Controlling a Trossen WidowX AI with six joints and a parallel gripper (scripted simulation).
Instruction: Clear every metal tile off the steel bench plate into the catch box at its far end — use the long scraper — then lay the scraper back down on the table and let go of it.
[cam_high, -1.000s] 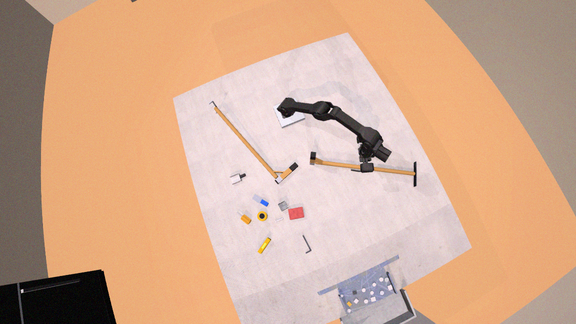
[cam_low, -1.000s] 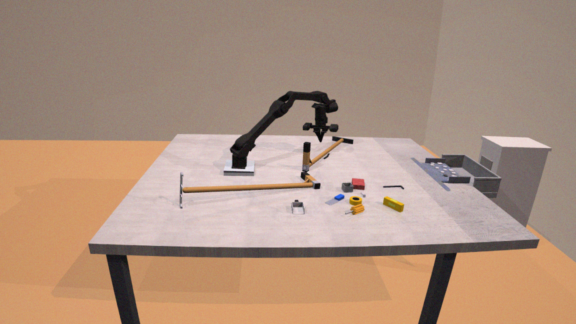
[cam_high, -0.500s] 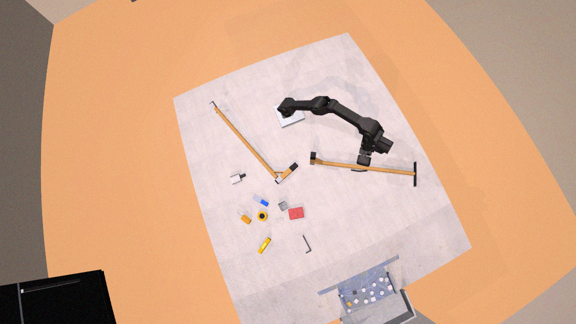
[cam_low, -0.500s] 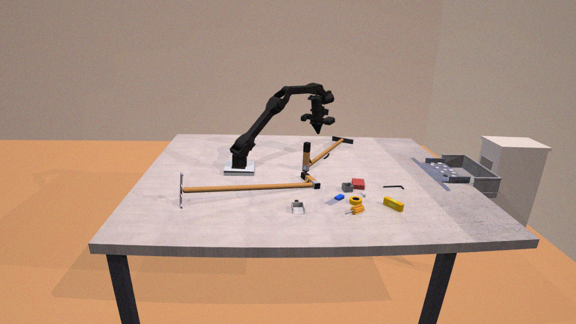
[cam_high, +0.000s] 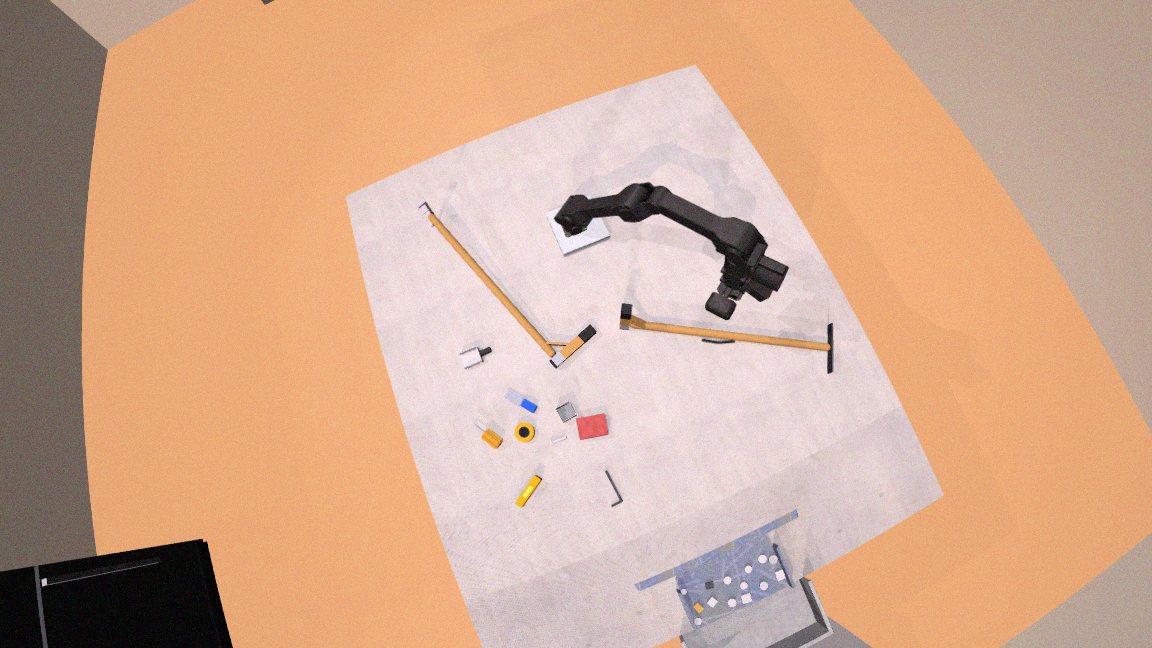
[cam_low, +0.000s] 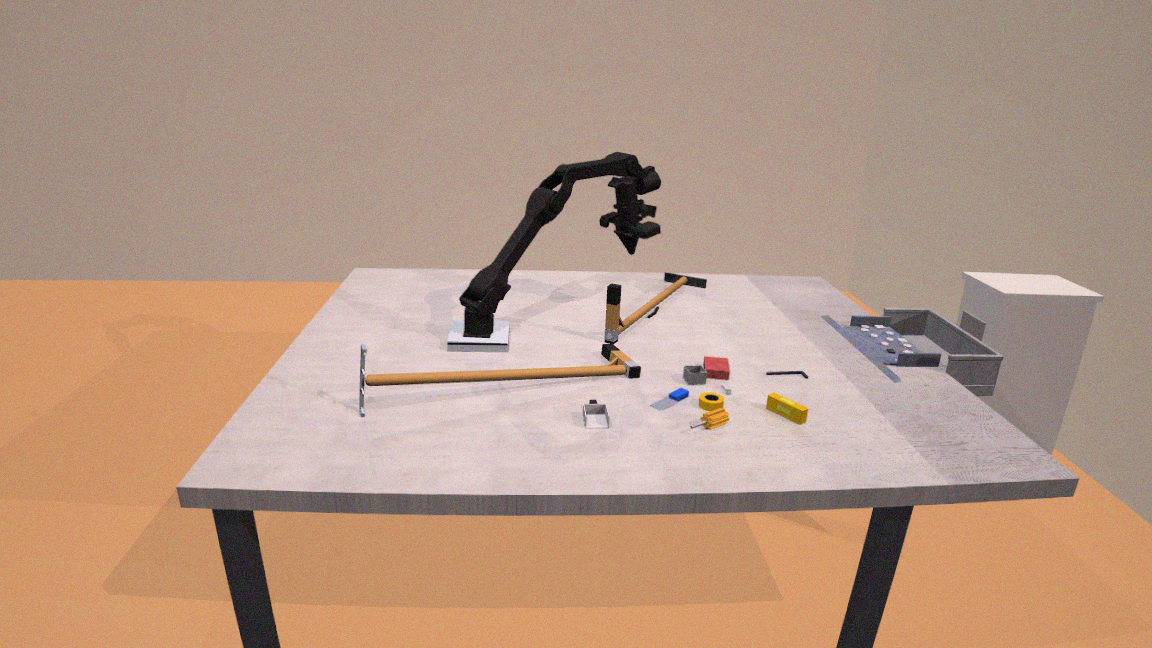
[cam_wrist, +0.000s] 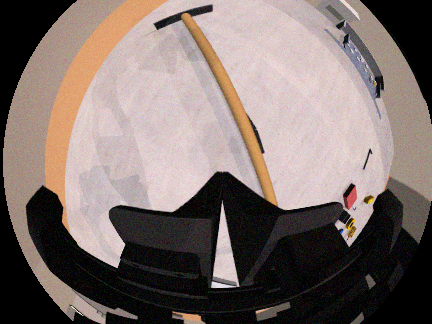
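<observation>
Right now my gripper tip is 10 cm above the long scraper and 7 cm short of it. The rest, counted from my gripper tip: grey box: 48 cm to the right, 15 cm below, 9 cm ahead; hex key: 44 cm to the right, 33 cm ahead, 16 cm below; red block: 43 cm to the right, 15 cm below, 15 cm ahead.
</observation>
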